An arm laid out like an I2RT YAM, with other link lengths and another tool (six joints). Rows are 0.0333 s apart.
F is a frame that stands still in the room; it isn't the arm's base.
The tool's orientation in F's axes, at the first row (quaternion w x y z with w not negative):
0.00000 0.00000 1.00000 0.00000
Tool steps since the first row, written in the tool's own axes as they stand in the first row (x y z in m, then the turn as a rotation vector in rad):
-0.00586 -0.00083 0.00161 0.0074 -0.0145 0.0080
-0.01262 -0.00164 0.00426 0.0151 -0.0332 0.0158
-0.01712 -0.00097 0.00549 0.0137 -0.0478 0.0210
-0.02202 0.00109 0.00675 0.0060 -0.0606 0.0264
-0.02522 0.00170 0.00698 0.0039 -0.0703 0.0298
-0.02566 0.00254 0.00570 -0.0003 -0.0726 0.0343
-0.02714 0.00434 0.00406 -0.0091 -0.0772 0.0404
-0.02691 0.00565 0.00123 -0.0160 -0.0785 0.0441
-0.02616 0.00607 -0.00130 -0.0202 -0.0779 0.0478
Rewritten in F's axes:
0.00586 -0.00083 -0.00161 -0.0074 -0.0145 -0.0080
0.01262 -0.00164 -0.00426 -0.0151 -0.0332 -0.0158
0.01712 -0.00097 -0.00549 -0.0137 -0.0478 -0.0210
0.02202 0.00109 -0.00675 -0.0060 -0.0606 -0.0264
0.02522 0.00170 -0.00698 -0.0039 -0.0703 -0.0298
0.02566 0.00254 -0.00570 0.0003 -0.0726 -0.0343
0.02714 0.00434 -0.00406 0.0091 -0.0772 -0.0404
0.02691 0.00565 -0.00123 0.0160 -0.0785 -0.0441
0.02616 0.00607 0.00130 0.0202 -0.0779 -0.0478

